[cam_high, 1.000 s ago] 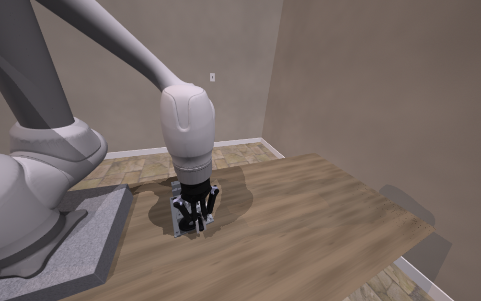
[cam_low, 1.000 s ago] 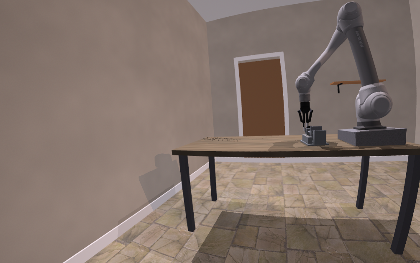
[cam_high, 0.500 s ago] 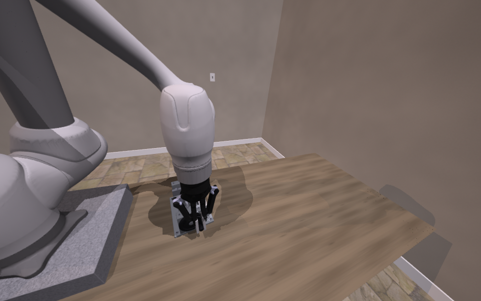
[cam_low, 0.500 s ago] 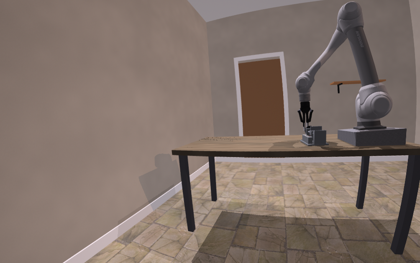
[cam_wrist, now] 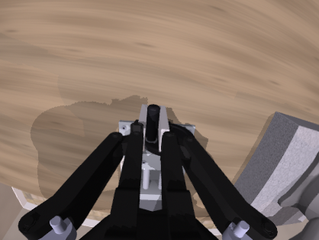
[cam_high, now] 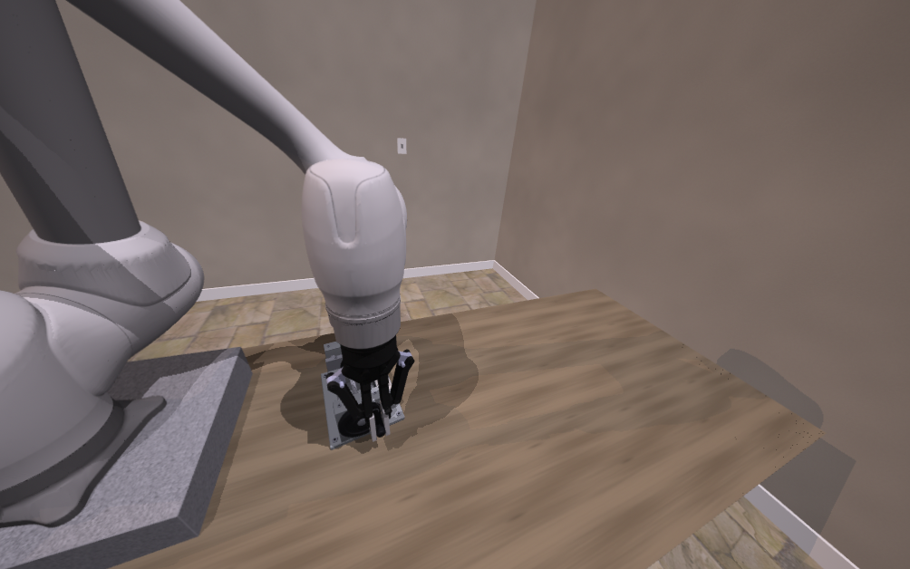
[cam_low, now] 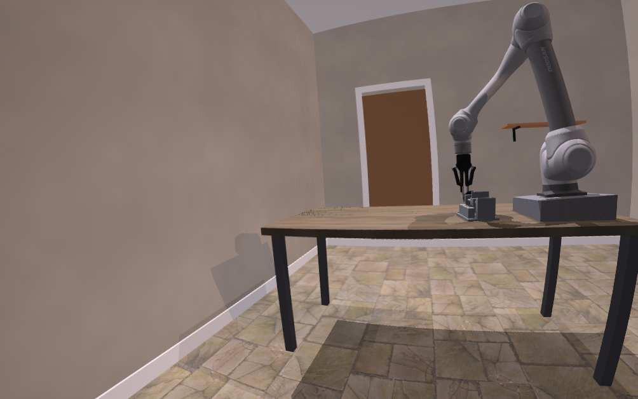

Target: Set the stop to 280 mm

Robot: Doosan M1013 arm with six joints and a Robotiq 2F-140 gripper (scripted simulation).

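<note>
Now: the handwheel 1 cm behind my hand, 2 cm to the left of it and 2 cm below it.
</note>
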